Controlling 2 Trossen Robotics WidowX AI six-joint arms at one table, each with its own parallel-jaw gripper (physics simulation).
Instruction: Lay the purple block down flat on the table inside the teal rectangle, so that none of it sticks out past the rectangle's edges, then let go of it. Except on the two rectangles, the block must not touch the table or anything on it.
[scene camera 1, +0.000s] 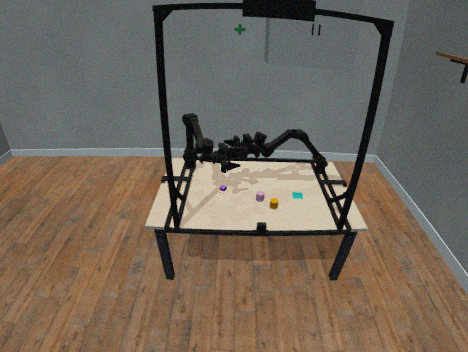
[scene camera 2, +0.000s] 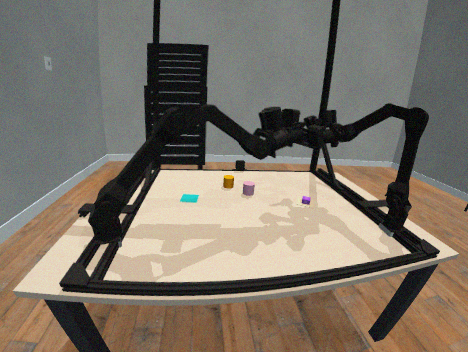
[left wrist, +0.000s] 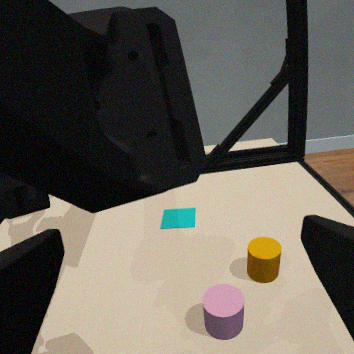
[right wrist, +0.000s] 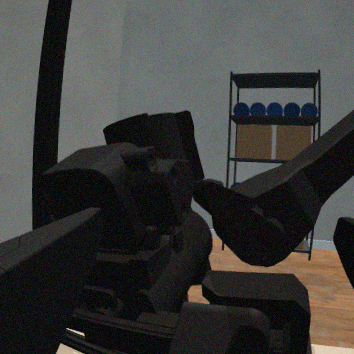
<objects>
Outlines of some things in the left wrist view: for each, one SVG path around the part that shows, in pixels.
My left gripper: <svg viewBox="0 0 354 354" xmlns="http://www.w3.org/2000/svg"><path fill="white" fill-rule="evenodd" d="M57 228L45 229L0 251L0 354L31 354L54 292L64 255L61 234ZM305 215L301 226L301 242L317 277L354 341L354 226L316 214Z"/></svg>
My right gripper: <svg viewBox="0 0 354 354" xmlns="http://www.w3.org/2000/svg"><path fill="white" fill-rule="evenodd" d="M0 0L0 220L21 214L25 210L23 201L38 197L40 195L39 190L94 213L196 182L207 161L183 53L173 18L156 6L132 9L125 6L115 6L66 14L49 0Z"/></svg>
A pink cylinder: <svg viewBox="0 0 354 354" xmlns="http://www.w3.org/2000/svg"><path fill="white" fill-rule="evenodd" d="M216 284L209 287L202 296L204 326L212 337L227 340L238 335L243 327L244 297L242 292L233 285Z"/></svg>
An orange cylinder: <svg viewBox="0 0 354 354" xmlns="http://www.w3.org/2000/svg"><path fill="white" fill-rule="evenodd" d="M260 236L248 242L247 275L256 282L267 283L273 281L278 275L281 245L271 237Z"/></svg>
</objects>
